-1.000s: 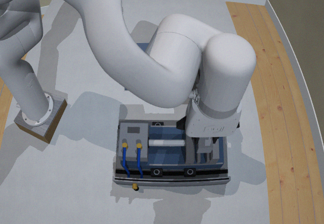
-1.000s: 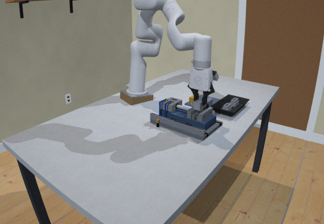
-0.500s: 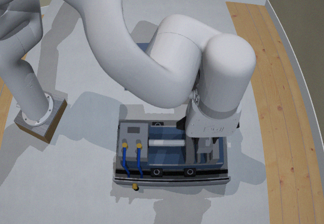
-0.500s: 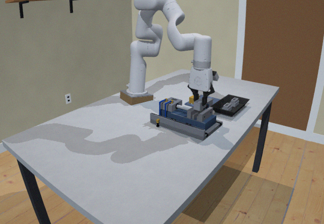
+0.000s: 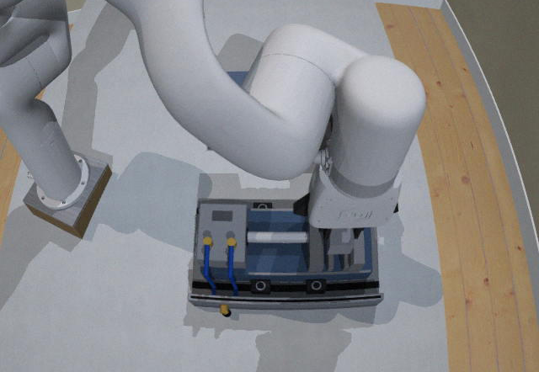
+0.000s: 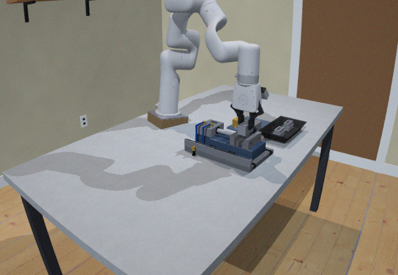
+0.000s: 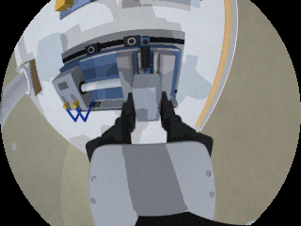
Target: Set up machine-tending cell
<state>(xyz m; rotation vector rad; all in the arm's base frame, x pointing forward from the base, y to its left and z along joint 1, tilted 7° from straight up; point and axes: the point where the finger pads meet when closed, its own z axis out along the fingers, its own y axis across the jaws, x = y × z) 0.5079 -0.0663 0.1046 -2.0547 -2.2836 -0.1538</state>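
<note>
Right now my hand is 70 mm above the fixed jaw, 30 mm short of it and 10 mm to the right of it. Also, from my hand: moving jaw: 70 mm below, 30 mm behind; work stop: 50 mm to the left, 50 mm below, 10 mm behind; ram: 90 mm behind, 60 mm below.
</note>
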